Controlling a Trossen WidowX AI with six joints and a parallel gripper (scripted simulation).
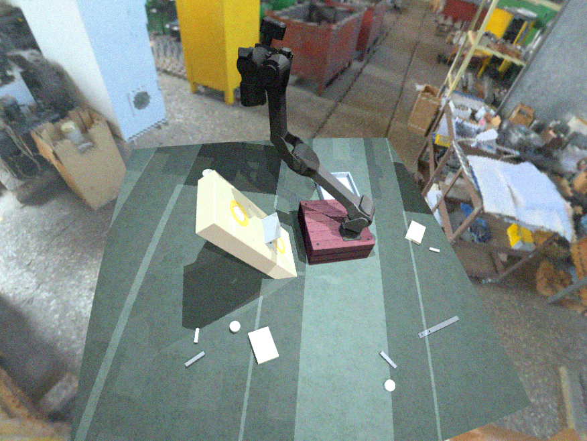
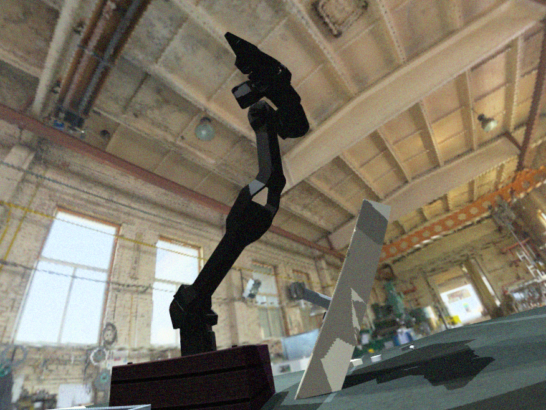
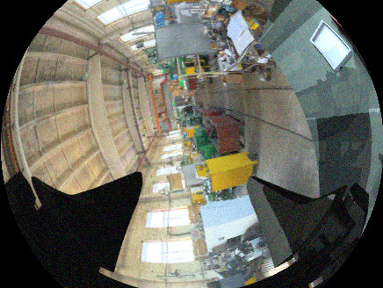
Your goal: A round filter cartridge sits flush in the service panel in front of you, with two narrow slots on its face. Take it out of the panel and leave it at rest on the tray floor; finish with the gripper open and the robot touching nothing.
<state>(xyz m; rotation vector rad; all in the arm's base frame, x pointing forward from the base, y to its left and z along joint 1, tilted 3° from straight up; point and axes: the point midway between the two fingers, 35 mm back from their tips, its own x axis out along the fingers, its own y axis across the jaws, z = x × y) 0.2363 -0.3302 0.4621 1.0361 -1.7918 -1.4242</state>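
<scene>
The white round filter cartridge lies 370 mm to the left of my gripper tip, 310 mm below it and 160 mm ahead of it. Round my gripper tip: grey bracket (400 mm below, 370 mm to the left, 60 mm ahead); then grey tray (530 mm below, 270 mm behind, 100 mm to the left); then cream service panel (390 mm below, 370 mm to the left, 120 mm ahead).
</scene>
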